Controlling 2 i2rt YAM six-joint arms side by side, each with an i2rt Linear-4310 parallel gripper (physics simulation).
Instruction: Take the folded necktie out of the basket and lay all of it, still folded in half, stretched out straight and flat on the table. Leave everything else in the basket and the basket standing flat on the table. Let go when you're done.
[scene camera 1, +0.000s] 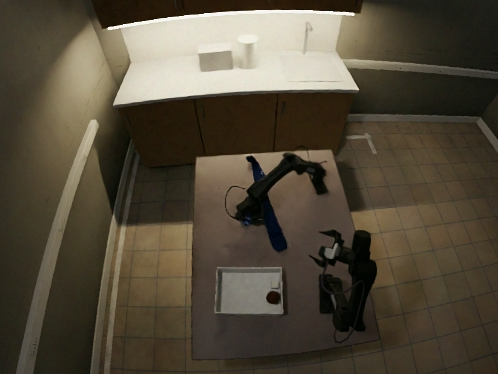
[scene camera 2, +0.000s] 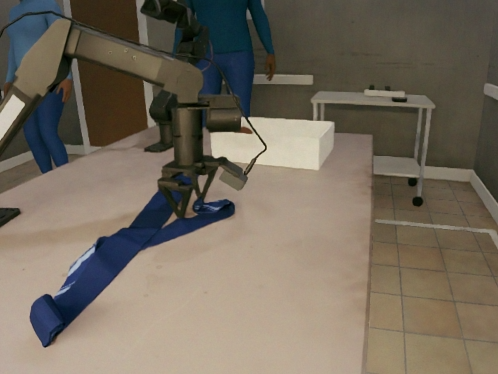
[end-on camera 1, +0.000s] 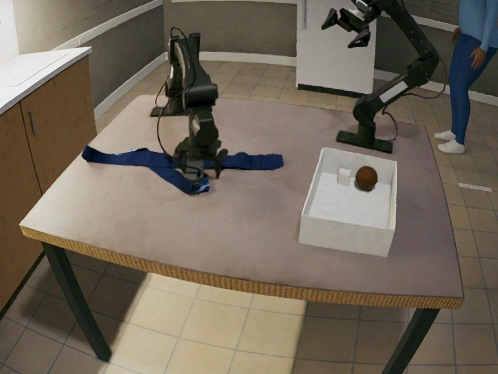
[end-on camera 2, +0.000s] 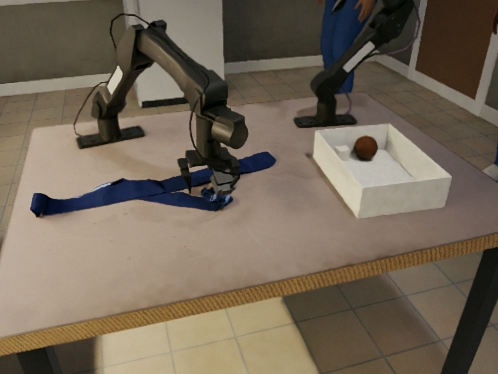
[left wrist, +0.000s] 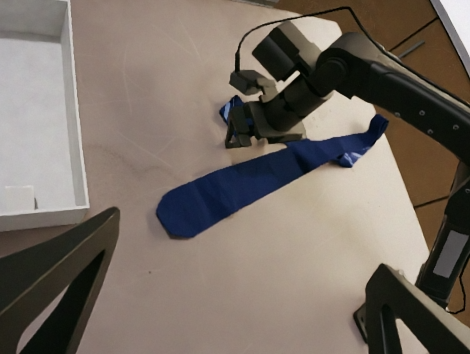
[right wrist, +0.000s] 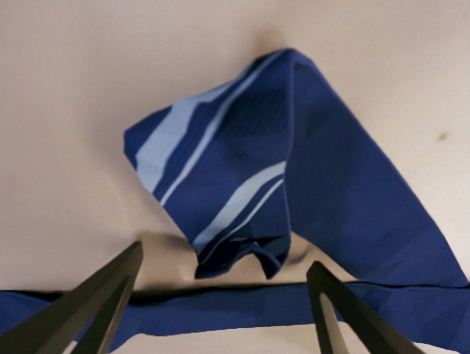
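The blue necktie (scene camera 1: 276, 231) (scene camera 2: 107, 255) (end-on camera 1: 255, 161) (end-on camera 2: 120, 192) (left wrist: 235, 190) (right wrist: 340, 185) lies on the table outside the basket. Its broad strip runs fairly straight; its far end is curled. A narrower strip branches off at an angle, its striped end turned back. My right gripper (scene camera 2: 189, 209) (end-on camera 2: 206, 193) (right wrist: 230, 258) is open and empty, low over the table, fingertips either side of that striped end's ragged edge. My left gripper (scene camera 1: 316, 246) (end-on camera 1: 339, 36) (left wrist: 251, 250) is open and empty, raised well away from the tie. The white basket (scene camera 2: 270, 145) (end-on camera 1: 345, 237) (end-on camera 2: 405, 200) stands flat.
A brown ball (scene camera 1: 273, 297) (end-on camera 1: 366, 178) (end-on camera 2: 365, 148) and a small white cube (scene camera 1: 275, 284) (end-on camera 1: 344, 176) (end-on camera 2: 342, 152) are in the basket. The right arm reaches across the tie. A counter (scene camera 1: 165, 90) stands beyond one table end. A trolley (scene camera 2: 375, 100) stands behind.
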